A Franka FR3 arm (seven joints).
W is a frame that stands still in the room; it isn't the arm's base.
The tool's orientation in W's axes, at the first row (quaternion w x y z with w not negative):
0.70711 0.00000 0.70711 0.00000
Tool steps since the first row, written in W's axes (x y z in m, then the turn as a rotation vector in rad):
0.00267 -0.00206 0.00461 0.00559 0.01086 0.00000
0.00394 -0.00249 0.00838 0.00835 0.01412 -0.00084
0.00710 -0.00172 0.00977 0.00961 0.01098 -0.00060
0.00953 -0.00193 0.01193 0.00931 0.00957 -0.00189
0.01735 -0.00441 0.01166 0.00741 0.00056 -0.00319
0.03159 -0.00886 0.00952 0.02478 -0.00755 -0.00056
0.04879 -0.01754 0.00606 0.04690 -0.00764 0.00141
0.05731 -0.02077 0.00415 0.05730 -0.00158 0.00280
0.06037 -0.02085 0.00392 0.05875 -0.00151 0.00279
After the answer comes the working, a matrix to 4 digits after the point.
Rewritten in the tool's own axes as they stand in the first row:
-0.00461 -0.00206 0.00267 0.00000 0.01086 0.00559
-0.00838 -0.00249 0.00394 0.00084 0.01412 0.00835
-0.00977 -0.00172 0.00710 0.00060 0.01098 0.00961
-0.01193 -0.00193 0.00953 0.00189 0.00957 0.00931
-0.01166 -0.00441 0.01735 0.00319 0.00056 0.00741
-0.00952 -0.00886 0.03159 0.00056 -0.00755 0.02478
-0.00606 -0.01754 0.04879 -0.00141 -0.00764 0.04690
-0.00415 -0.02077 0.05731 -0.00280 -0.00158 0.05730
-0.00392 -0.02085 0.06037 -0.00279 -0.00151 0.05875

The tool's axes in the first row as the columns of a matrix, in W's axes (rounded; the answer above uses it unrounded):
0.0000 0.0000 1.0000
0.0000 1.0000 0.0000
-1.0000 0.0000 0.0000

